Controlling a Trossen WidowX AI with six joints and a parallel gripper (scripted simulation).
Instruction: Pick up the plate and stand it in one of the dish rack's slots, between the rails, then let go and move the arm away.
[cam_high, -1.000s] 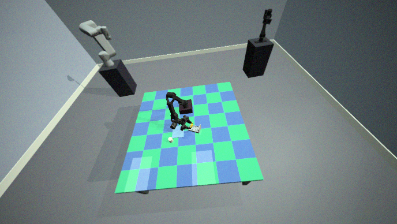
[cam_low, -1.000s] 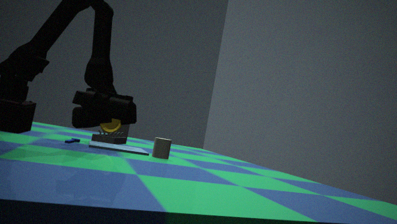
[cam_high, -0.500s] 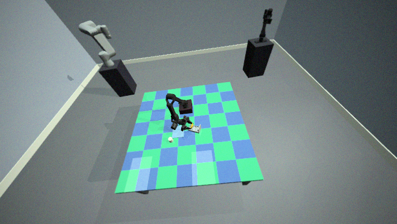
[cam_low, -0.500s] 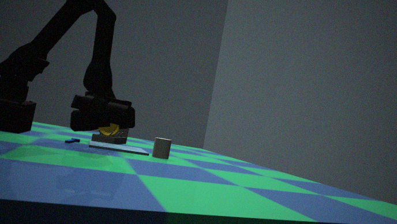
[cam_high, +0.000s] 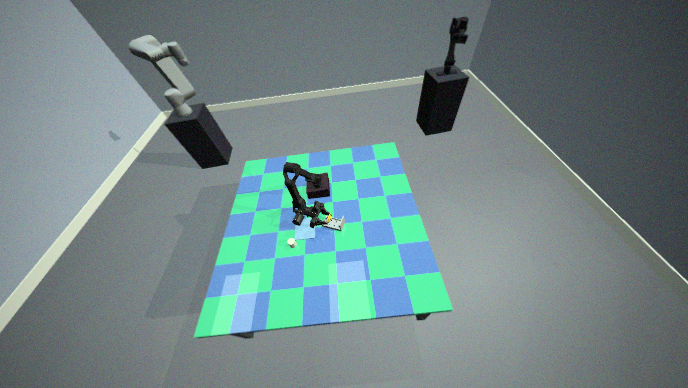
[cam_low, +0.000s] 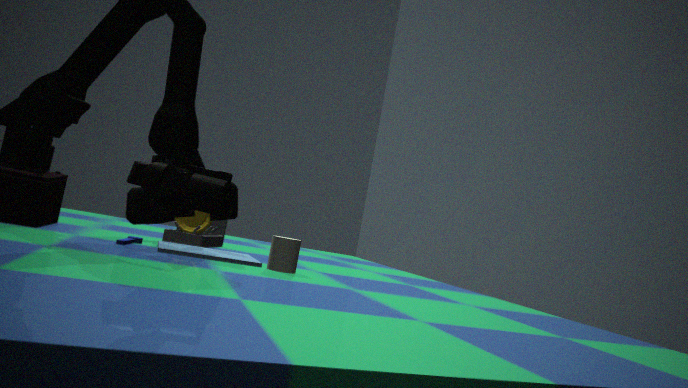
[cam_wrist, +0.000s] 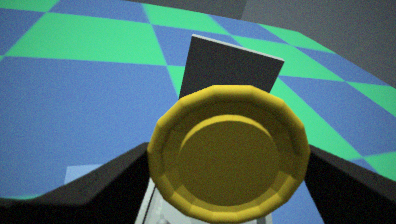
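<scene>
My gripper tip is 1 cm to the left of the yellow plate. The rest, counted from my gripper tip: dish rack: 3 cm below, 2 cm to the left, 1 cm ahead; then light blue mat: 17 cm to the right, 5 cm below; then blue spoon: 16 cm to the right, 11 cm behind, 5 cm below.
</scene>
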